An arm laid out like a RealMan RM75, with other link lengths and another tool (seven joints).
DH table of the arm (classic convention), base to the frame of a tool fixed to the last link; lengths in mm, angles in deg. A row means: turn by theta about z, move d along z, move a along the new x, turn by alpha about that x. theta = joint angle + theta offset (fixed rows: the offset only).
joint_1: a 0  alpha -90  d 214.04  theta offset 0
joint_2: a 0  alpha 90  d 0  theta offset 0
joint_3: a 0  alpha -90  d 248.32  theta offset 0
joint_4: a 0  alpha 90  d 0  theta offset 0
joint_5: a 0  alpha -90  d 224.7  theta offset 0
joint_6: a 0  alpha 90  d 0  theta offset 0
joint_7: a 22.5  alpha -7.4  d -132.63  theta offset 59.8
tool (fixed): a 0  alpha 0  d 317.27  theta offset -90
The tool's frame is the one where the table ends.
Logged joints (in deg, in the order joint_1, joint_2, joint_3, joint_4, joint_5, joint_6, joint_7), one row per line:
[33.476, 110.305, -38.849, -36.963, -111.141, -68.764, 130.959]
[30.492, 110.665, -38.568, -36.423, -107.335, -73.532, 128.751]
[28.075, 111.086, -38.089, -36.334, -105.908, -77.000, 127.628]
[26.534, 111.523, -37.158, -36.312, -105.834, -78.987, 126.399]
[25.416, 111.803, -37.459, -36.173, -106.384, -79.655, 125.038]
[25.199, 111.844, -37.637, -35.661, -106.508, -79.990, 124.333]
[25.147, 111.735, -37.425, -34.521, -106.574, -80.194, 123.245]
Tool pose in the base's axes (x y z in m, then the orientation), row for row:
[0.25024, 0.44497, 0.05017, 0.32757, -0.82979, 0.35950, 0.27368]
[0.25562, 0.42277, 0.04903, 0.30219, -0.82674, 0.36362, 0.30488]
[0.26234, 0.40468, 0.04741, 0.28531, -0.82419, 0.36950, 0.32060]
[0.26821, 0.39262, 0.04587, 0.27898, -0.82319, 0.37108, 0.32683]
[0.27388, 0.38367, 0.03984, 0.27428, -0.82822, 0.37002, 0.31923]
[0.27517, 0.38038, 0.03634, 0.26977, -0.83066, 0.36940, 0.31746]
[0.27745, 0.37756, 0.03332, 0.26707, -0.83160, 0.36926, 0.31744]
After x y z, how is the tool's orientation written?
As a quaternion, w x y z.
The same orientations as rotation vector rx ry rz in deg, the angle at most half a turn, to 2 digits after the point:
[-124.50, 53.94, 41.06]
[-125.60, 55.24, 46.32]
[-126.28, 56.61, 49.12]
[-126.53, 57.04, 50.24]
[-127.60, 57.01, 49.18]
[-128.27, 57.04, 49.02]
[-128.60, 57.10, 49.09]

